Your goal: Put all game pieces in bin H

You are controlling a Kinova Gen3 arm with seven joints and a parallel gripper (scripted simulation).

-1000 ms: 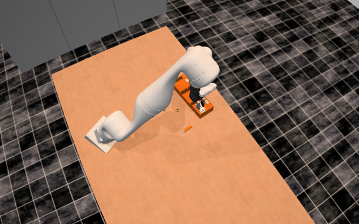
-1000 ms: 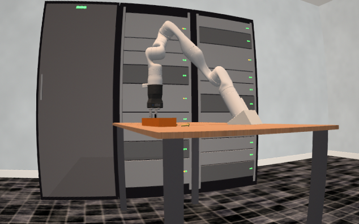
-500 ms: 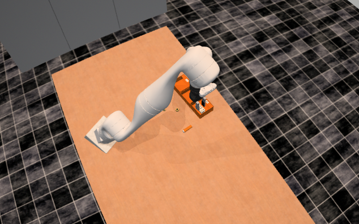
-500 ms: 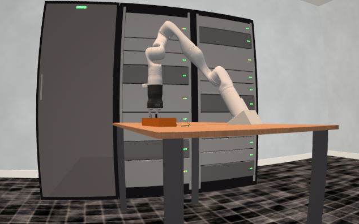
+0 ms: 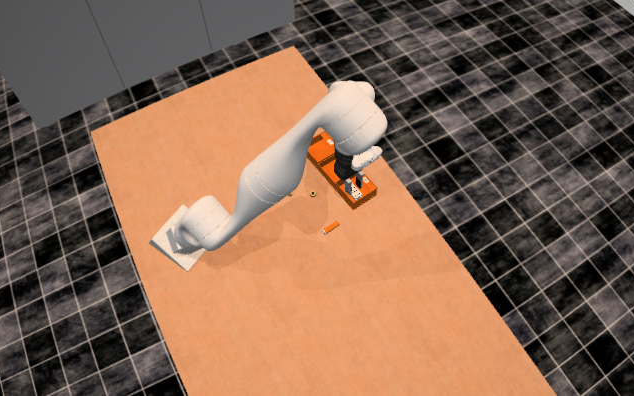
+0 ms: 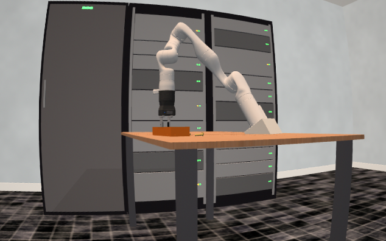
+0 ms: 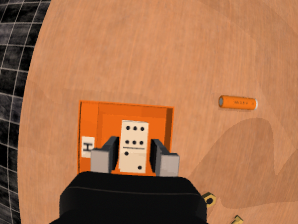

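Now: hand 30 mm above the white spotted game piece. Also, from my hand: nut 100 mm behind, 60 mm to the left, 40 mm below; orange battery 110 mm behind, 60 mm to the right, 40 mm below; bin H 80 mm to the left, 30 mm below.
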